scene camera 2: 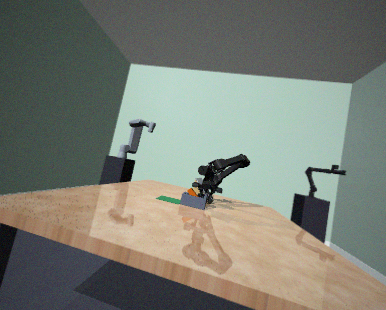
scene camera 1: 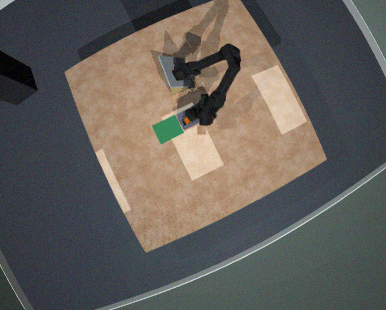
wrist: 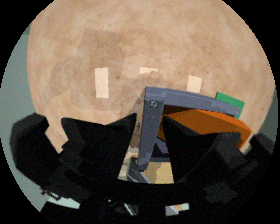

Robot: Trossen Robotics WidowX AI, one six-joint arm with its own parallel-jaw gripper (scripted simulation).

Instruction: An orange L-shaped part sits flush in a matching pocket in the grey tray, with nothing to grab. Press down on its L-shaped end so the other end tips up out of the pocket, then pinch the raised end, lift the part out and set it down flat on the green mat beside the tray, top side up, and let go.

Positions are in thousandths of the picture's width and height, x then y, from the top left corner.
In view: the gripper (wrist: 534, 525) and an orange L-shaped part (wrist: 705, 533).
